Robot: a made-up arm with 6 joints. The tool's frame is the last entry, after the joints.
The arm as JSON. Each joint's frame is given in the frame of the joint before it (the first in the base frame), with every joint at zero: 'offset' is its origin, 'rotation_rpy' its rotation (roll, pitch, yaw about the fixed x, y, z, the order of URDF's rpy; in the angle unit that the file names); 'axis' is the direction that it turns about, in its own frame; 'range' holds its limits. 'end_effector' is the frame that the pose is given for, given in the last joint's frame.
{
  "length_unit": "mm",
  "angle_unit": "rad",
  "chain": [
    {
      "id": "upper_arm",
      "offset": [
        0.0,
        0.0,
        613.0
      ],
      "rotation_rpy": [
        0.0,
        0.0,
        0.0
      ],
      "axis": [
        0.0,
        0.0,
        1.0
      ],
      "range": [
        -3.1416,
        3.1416
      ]
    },
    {
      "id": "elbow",
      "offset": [
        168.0,
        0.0,
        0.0
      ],
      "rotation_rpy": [
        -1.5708,
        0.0,
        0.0
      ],
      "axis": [
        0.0,
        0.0,
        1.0
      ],
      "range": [
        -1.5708,
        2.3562
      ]
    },
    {
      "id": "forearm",
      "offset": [
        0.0,
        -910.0,
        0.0
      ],
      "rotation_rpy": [
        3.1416,
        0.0,
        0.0
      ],
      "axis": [
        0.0,
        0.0,
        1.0
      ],
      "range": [
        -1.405,
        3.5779
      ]
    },
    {
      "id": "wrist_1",
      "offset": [
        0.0,
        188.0,
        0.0
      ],
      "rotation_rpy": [
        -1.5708,
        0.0,
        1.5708
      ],
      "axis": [
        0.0,
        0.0,
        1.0
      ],
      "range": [
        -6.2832,
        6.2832
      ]
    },
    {
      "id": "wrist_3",
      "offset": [
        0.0,
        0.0,
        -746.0
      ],
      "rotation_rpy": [
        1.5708,
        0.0,
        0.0
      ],
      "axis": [
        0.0,
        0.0,
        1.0
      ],
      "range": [
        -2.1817,
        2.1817
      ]
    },
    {
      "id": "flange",
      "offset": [
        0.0,
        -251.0,
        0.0
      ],
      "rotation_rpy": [
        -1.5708,
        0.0,
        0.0
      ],
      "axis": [
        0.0,
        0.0,
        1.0
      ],
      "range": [
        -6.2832,
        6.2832
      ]
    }
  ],
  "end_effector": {
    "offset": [
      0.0,
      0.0,
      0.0
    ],
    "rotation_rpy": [
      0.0,
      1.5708,
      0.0
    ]
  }
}
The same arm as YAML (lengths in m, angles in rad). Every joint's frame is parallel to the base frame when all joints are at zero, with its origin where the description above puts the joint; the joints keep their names.
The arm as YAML. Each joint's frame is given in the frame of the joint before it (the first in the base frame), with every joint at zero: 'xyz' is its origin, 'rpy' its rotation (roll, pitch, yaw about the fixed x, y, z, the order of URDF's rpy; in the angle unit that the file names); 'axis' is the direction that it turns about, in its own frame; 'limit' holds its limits. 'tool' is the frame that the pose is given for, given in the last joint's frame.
units:
  length: m
  angle: rad
joints:
  - name: upper_arm
    type: revolute
    origin:
      xyz: [0.0, 0.0, 0.613]
      rpy: [0.0, 0.0, 0.0]
    axis: "+z"
    limit:
      lower: -3.1416
      upper: 3.1416
  - name: elbow
    type: revolute
    origin:
      xyz: [0.168, 0.0, 0.0]
      rpy: [0.0, 0.0, 0.0]
    axis: "+y"
    limit:
      lower: -1.5708
      upper: 2.3562
  - name: forearm
    type: revolute
    origin:
      xyz: [0.0, 0.0, 0.91]
      rpy: [0.0, 0.0, 0.0]
    axis: "-y"
    limit:
      lower: -1.405
      upper: 3.5779
  - name: wrist_1
    type: revolute
    origin:
      xyz: [0.0, 0.0, 0.188]
      rpy: [0.0, 0.0, 0.0]
    axis: "-x"
    limit:
      lower: -6.2832
      upper: 6.2832
  - name: wrist_3
    type: revolute
    origin:
      xyz: [0.746, 0.0, 0.0]
      rpy: [0.0, 0.0, 0.0]
    axis: "-y"
    limit:
      lower: -2.1817
      upper: 2.1817
  - name: flange
    type: revolute
    origin:
      xyz: [0.251, 0.0, 0.0]
      rpy: [0.0, 0.0, 0.0]
    axis: "-x"
    limit:
      lower: -6.2832
      upper: 6.2832
tool:
  origin:
    xyz: [0.0, 0.0, 0.0]
    rpy: [0.0, 0.0, 0.0]

